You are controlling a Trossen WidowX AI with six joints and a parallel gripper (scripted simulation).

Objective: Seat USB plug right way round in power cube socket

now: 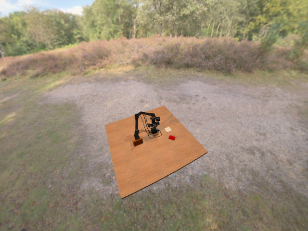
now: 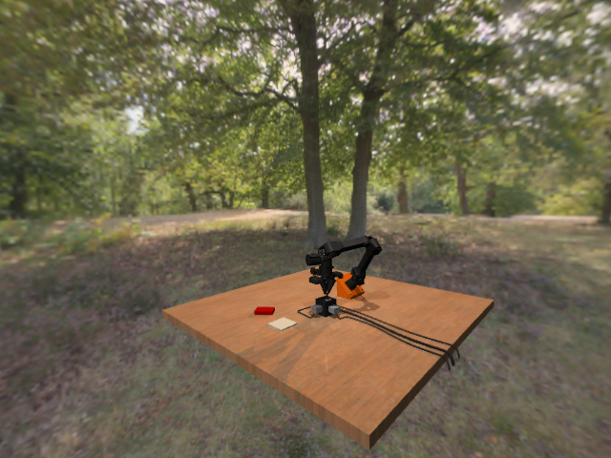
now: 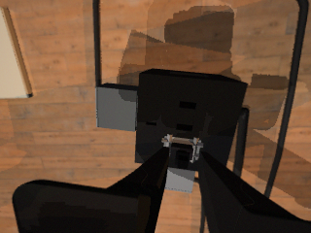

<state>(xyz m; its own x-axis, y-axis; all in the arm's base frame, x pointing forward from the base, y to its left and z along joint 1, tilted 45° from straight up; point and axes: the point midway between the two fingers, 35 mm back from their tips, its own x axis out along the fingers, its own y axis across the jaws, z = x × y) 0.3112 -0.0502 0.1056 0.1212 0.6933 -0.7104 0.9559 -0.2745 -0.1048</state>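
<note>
My gripper tip is 10 mm to the right of the USB plug and 10 mm above it. The rest, counted from my gripper tip: beige tile 230 mm ahead, 100 mm to the right, 100 mm below; red block 280 mm to the right, 170 mm ahead, 90 mm below.
</note>
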